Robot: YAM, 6 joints.
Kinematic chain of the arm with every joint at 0, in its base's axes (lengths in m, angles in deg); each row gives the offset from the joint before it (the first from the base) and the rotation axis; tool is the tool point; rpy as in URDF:
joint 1: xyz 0 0 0.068 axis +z
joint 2: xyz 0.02 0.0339 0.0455 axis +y
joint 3: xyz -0.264 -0.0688 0 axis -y
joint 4: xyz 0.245 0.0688 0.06 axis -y
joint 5: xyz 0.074 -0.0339 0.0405 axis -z
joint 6: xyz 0.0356 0 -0.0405 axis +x
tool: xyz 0 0 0 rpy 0 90 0
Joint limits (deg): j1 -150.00..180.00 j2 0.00..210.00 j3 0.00..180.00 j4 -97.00..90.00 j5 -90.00..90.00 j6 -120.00..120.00
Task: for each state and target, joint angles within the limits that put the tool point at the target. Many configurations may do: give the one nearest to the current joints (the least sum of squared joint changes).
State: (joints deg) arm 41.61 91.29 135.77 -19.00 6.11 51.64
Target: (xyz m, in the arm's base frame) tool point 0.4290 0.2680 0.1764
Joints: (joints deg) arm 32.45 130.67 105.32 -27.09 6.54 51.64
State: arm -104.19 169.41 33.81 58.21 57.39 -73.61
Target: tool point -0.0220 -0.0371 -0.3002
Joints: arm -96.97 210.00 62.64 37.79 29.15 -73.61
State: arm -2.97 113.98 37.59 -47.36 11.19 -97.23
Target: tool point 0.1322 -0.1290 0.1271
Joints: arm -40.69 90.11 39.85 -60.94 19.06 -97.23
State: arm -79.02 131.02 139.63 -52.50 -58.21 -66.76
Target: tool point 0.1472 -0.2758 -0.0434
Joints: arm -67.21 153.40 80.56 -68.87 -54.28 -66.76
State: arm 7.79 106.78 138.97 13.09 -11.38 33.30
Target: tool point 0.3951 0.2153 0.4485
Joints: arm 27.48 107.76 110.94 2.14 -14.14 33.30
